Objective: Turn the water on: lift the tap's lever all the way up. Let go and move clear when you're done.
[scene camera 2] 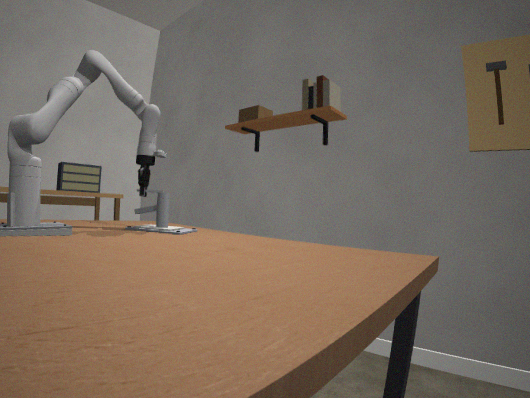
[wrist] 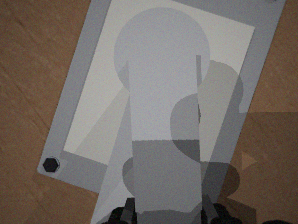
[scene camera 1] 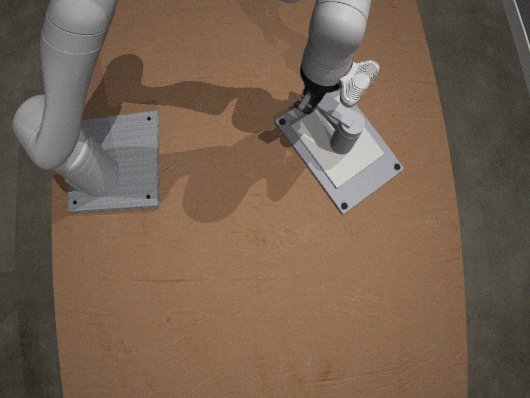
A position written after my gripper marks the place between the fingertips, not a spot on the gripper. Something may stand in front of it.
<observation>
I see my gripper point(scene camera 1: 314, 101) and a flat lever point(wrist: 163, 86).
</observation>
